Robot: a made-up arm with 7 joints. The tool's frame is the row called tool.
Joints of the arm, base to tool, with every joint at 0 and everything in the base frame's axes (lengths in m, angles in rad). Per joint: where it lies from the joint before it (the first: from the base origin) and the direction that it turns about. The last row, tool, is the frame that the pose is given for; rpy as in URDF.
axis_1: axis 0 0.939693 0.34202 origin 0 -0.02 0.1
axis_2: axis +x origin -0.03 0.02 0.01
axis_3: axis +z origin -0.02 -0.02 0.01
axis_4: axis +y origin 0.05 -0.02 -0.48
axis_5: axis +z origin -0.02 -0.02 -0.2
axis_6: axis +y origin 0 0.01 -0.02
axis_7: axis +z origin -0.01 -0.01 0
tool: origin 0.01 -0.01 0.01 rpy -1.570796 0 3.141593
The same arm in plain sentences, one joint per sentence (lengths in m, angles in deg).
The arm has seven revolute joints in a row. What follows holds with every joint at zero, and every direction is one of the base frame's.
Joint 1 lies 0.02 m along -y and 0.1 m along +z from the base frame's origin and rotates about the direction (0, 0.9397, 0.342).
Joint 2 lies 0.03 m along -x and 0.02 m along +y and 0.01 m along +z from joint 1 and rotates about +x.
Joint 3 lies 0.02 m along -x and 0.02 m along -y and 0.01 m along +z from joint 2 and rotates about +z.
Joint 4 lies 0.05 m along +x and 0.02 m along -y and 0.48 m along -z from joint 3 and rotates about +y.
Joint 5 lies 0.02 m along -x and 0.02 m along -y and 0.2 m along -z from joint 4 and rotates about +z.
Joint 6 lies 0.01 m along +y and 0.02 m along -z from joint 5 and rotates about +y.
Joint 7 lies 0.01 m along -x and 0.01 m along -y from joint 6 and rotates about +z.
The tool frame, which is the frame that the pose is given for, lies 0.01 m along +x and 0.01 m along -y and 0.01 m along +z from joint 7; its axes are the base frame's turned by roll -90, pitch 0 and yaw -180 deg (as in URDF: about the fixed x, then y, then z).

